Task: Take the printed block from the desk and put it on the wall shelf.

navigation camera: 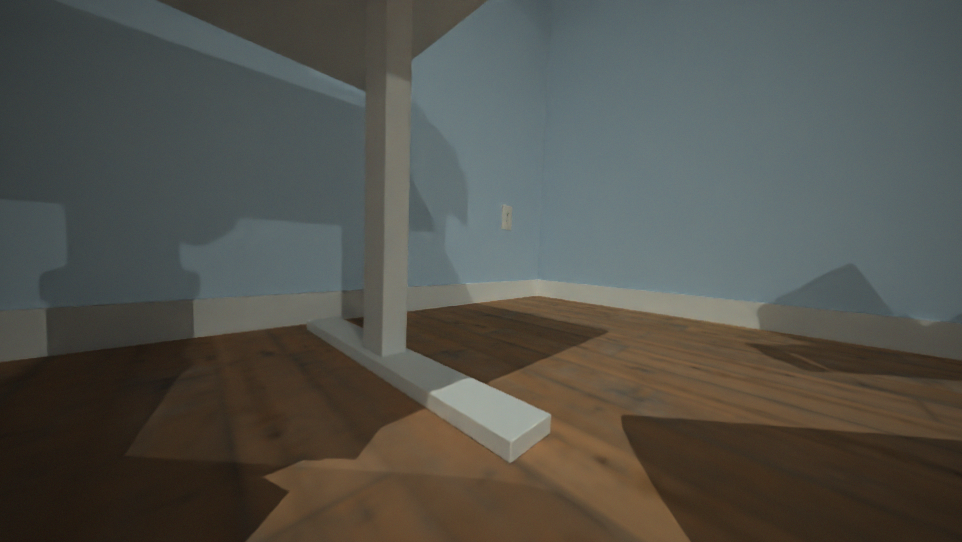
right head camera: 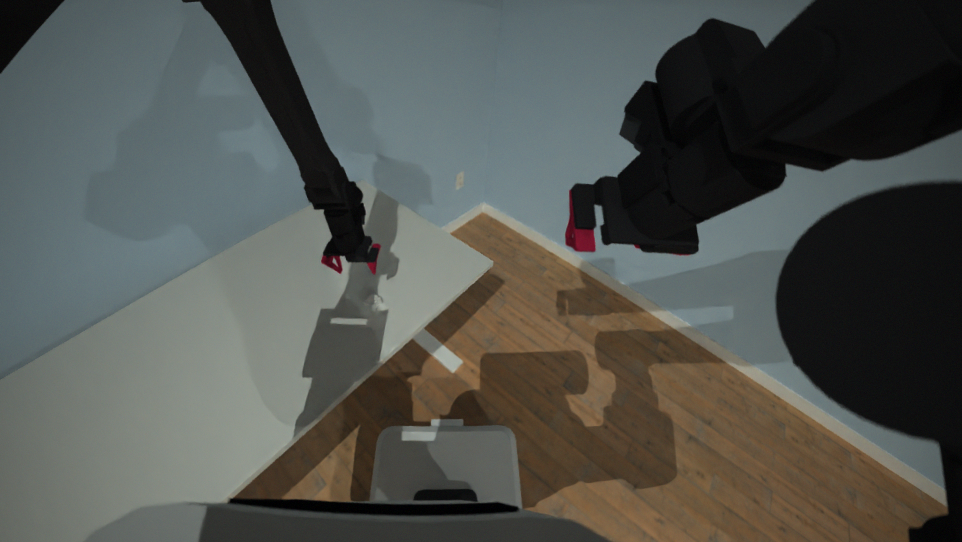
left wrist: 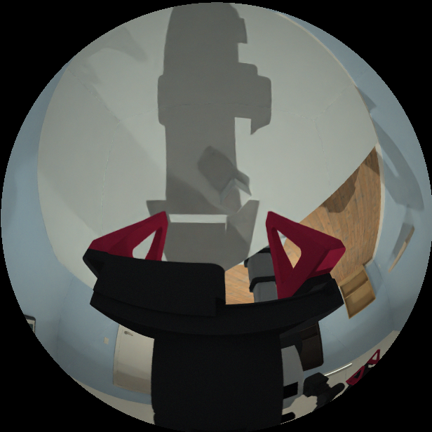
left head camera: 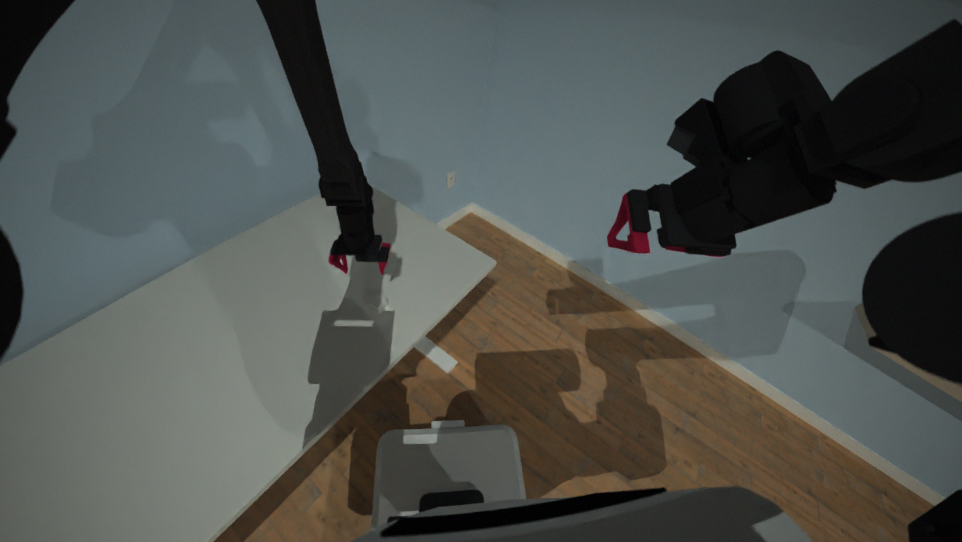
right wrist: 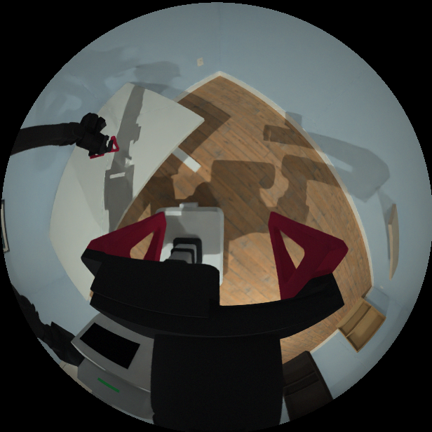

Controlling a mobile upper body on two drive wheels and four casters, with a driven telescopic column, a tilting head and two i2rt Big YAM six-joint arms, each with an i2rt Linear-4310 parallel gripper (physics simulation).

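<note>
A small pale printed block point(left head camera: 384, 302) point(right head camera: 376, 302) point(left wrist: 235, 188) point(right wrist: 128, 161) lies on the white desk point(left head camera: 134, 377) point(right head camera: 134, 390) point(left wrist: 75, 175) point(right wrist: 75, 200), partly in the arm's shadow; its exact shape is hard to make out. My left gripper point(left head camera: 364, 272) point(right head camera: 356, 271) point(left wrist: 216, 216) is open and empty above the desk, its fingers pointing down, with the block beyond the fingertips in the left wrist view. My right gripper point(left head camera: 663, 250) point(right head camera: 615, 250) point(right wrist: 216, 217) is open and empty, away from the desk at the right. The wall shelf point(left wrist: 401, 250) point(right wrist: 393, 242) is a pale board on the right wall.
The robot's grey base point(left head camera: 444, 464) point(right head camera: 444, 464) stands beside the desk edge. The desk's post point(navigation camera: 387, 181) and white foot point(navigation camera: 498, 414) stand on the wooden floor. A wooden box point(left wrist: 357, 292) point(right wrist: 362, 325) lies at the lower right of both wrist views. Blue walls meet behind the desk.
</note>
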